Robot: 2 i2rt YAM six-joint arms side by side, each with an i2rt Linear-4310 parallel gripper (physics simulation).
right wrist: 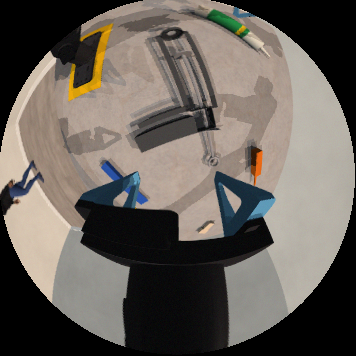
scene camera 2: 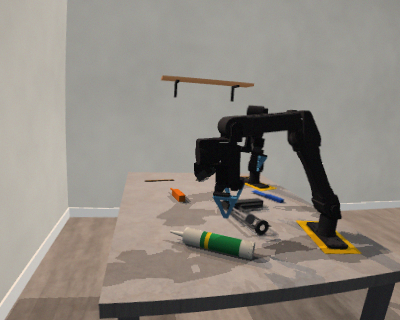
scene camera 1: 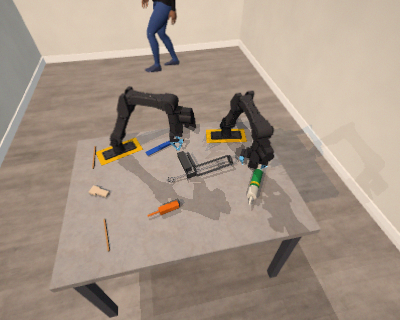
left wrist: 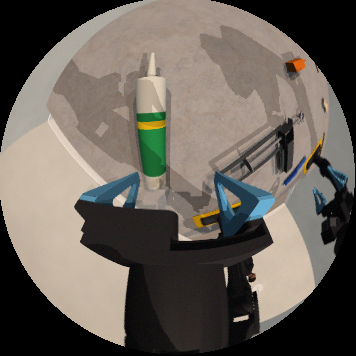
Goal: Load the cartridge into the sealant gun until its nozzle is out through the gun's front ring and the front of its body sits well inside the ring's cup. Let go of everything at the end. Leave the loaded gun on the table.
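Frame: origin at the left arm's base, x ahead, y left, z up, level; metres.
Seen in the pictures: left gripper, between the fingertips: (scene camera 2: 229, 211) (left wrist: 176, 175); right gripper, between the fingertips: (right wrist: 176, 175) (scene camera 2: 247, 169) (scene camera 1: 178, 144) (left wrist: 319, 178); left arm's base, origin of its link: (right wrist: 86, 57) (scene camera 2: 325, 235) (scene camera 1: 225, 135); right arm's base, origin of its link: (scene camera 2: 253, 183) (scene camera 1: 119, 150) (left wrist: 313, 155).
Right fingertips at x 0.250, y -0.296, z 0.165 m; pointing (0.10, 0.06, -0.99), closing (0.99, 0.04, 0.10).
Observation:
Pixels of each thing's top centre, then the offset from my right fingertips to it. "*": a spot on its surface instead.
- white cartridge, centre of its top: (left wrist: 148, 127) (scene camera 2: 210, 233) (scene camera 1: 255, 181) dy +0.408, dx +0.180, dz -0.115 m
- dark sealant gun, a spot on its surface: (right wrist: 170, 131) (scene camera 1: 184, 161) * dy +0.029, dx -0.001, dz -0.133 m
- blue bar, centre of its top: (right wrist: 123, 186) (scene camera 2: 267, 194) (left wrist: 296, 171) (scene camera 1: 159, 146) dy -0.132, dx -0.145, dz -0.149 m
- orange-handled tool, centre of its top: (right wrist: 258, 171) (scene camera 2: 176, 190) (scene camera 1: 162, 208) dy -0.077, dx +0.313, dz -0.135 m
- tan block, centre of its top: (right wrist: 206, 228) (scene camera 1: 99, 191) dy -0.425, dx +0.185, dz -0.150 m
The green and white cartridge (scene camera 1: 255, 181) (scene camera 2: 220, 243) (left wrist: 151, 145) (right wrist: 227, 22) lies on its side on the table, outside the gun. Its nozzle points to the table's front edge in scene camera 1. The dark sealant gun (scene camera 1: 185, 162) (scene camera 2: 249, 204) (left wrist: 286, 150) (right wrist: 170, 131) lies flat, its front ring (scene camera 1: 229, 159) (scene camera 2: 261, 227) (right wrist: 172, 34) towards the cartridge's side of the table. My left gripper (scene camera 1: 253, 163) (scene camera 2: 226, 212) (left wrist: 176, 175) is open and empty, above the table near the cartridge's rear end. My right gripper (scene camera 1: 177, 143) (scene camera 2: 261, 162) (right wrist: 176, 175) is open and empty, near the blue bar, beyond the gun's handle.
The blue bar (scene camera 1: 158, 148) (scene camera 2: 268, 196) lies behind the gun. An orange-handled tool (scene camera 1: 169, 207) (scene camera 2: 177, 195) (left wrist: 295, 65) (right wrist: 256, 162) lies in front of it. A tan block (scene camera 1: 99, 191) and two thin sticks (scene camera 1: 106, 235) (scene camera 1: 94, 157) lie at the left in scene camera 1.

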